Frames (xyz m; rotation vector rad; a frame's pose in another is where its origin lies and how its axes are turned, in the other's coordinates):
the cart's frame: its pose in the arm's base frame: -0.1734 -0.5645 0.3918 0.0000 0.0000 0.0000
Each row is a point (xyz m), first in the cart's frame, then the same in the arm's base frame.
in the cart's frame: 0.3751 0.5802 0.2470
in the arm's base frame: 0.2017 0.0157 0.6388
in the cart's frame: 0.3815 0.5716 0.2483
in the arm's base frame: 0.2081 0.0071 0.6401
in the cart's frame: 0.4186 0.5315 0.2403
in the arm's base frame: 0.2452 -0.0330 0.6321
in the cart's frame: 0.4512 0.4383 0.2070
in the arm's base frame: 0.2778 -0.1262 0.5988
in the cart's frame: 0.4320 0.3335 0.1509
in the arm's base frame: 0.2586 -0.2310 0.5427
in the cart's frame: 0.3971 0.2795 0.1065
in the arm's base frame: 0.2237 -0.2850 0.4983
